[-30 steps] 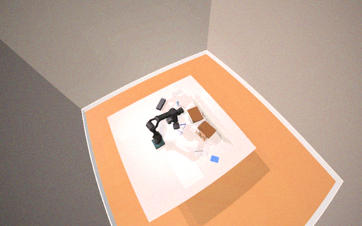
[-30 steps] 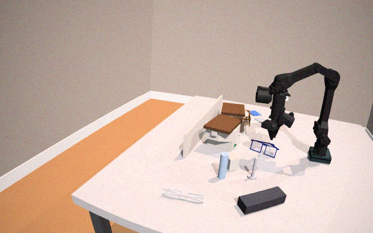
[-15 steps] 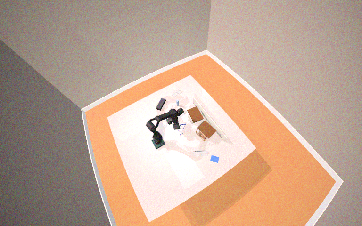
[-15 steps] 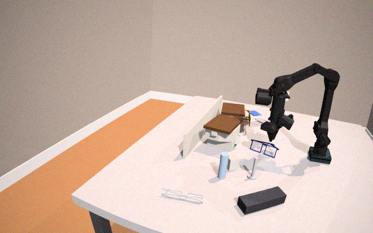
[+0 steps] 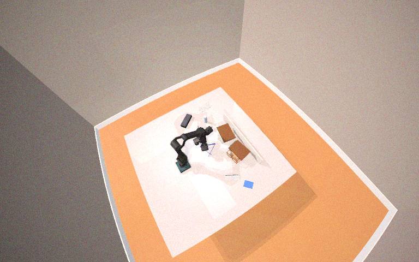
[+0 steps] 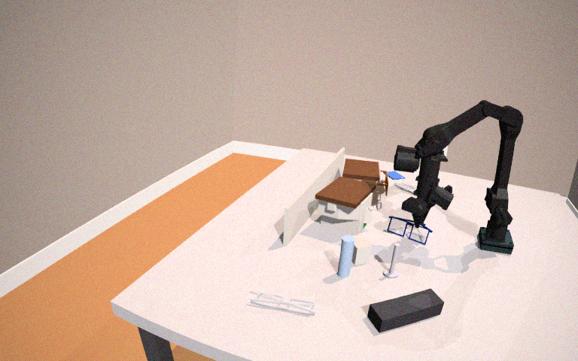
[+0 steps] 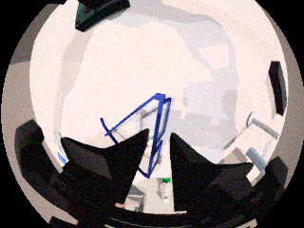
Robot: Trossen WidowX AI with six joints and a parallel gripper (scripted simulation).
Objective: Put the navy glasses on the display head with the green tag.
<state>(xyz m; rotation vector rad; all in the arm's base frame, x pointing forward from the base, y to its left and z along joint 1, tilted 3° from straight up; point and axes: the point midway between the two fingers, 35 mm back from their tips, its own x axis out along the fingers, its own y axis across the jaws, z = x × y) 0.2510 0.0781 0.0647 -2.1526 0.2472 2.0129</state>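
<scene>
The grey peg is 210 mm to the left of my gripper tip, 20 mm below it and 20 mm ahead of it. Also, from my gripper tip: head: 230 mm ahead, 220 mm to the right, 10 mm above; then light blue cylinder: 260 mm to the left, 130 mm ahead; then beige cube: 170 mm to the left, 130 mm ahead, 20 mm below.
</scene>
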